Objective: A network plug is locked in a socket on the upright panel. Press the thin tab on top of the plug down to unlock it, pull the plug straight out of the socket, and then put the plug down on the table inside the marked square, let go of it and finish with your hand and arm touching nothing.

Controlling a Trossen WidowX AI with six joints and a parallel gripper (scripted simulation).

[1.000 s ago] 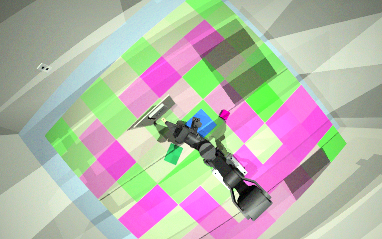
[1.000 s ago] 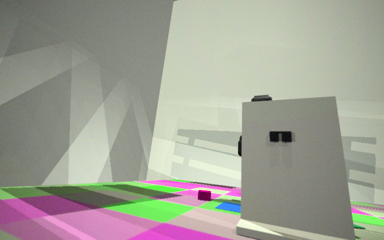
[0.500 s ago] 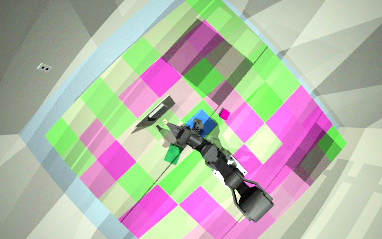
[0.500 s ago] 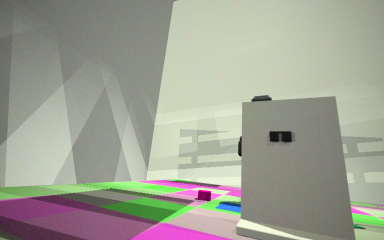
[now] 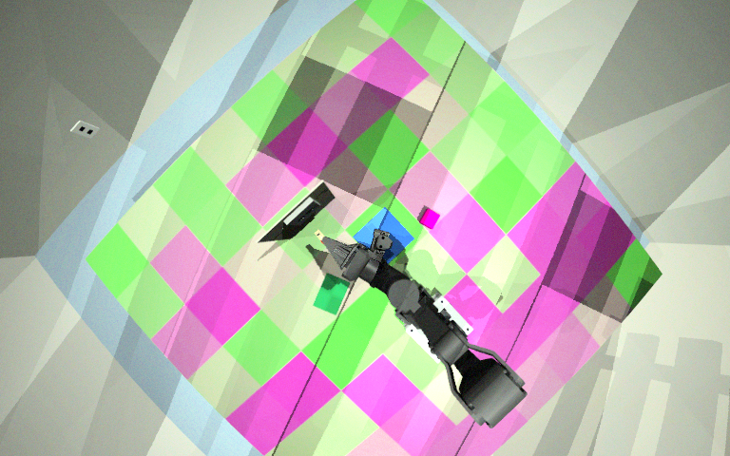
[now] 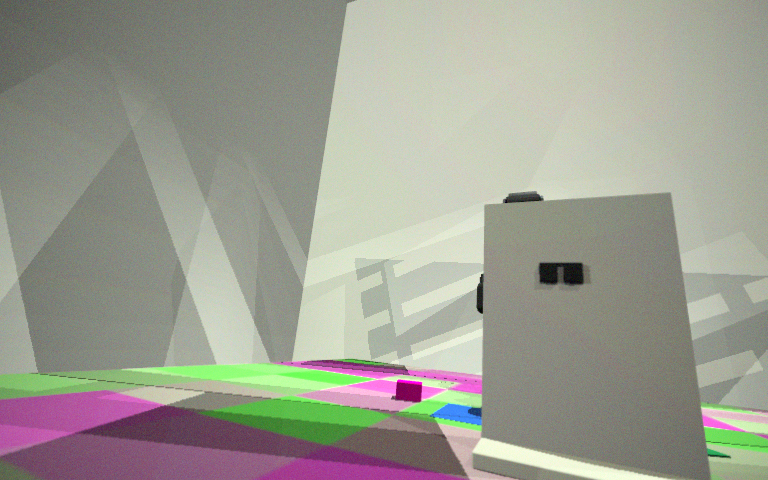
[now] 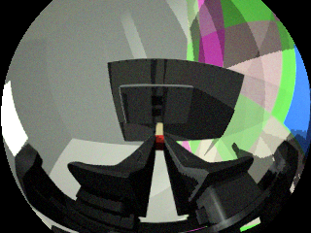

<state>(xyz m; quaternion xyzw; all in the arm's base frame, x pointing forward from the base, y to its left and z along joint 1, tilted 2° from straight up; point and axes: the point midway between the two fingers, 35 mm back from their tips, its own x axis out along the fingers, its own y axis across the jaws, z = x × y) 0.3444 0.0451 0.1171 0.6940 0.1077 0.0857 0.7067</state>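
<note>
Right now the grey panel is 8 cm ahead of my gripper tip and 6 cm below it.
</note>
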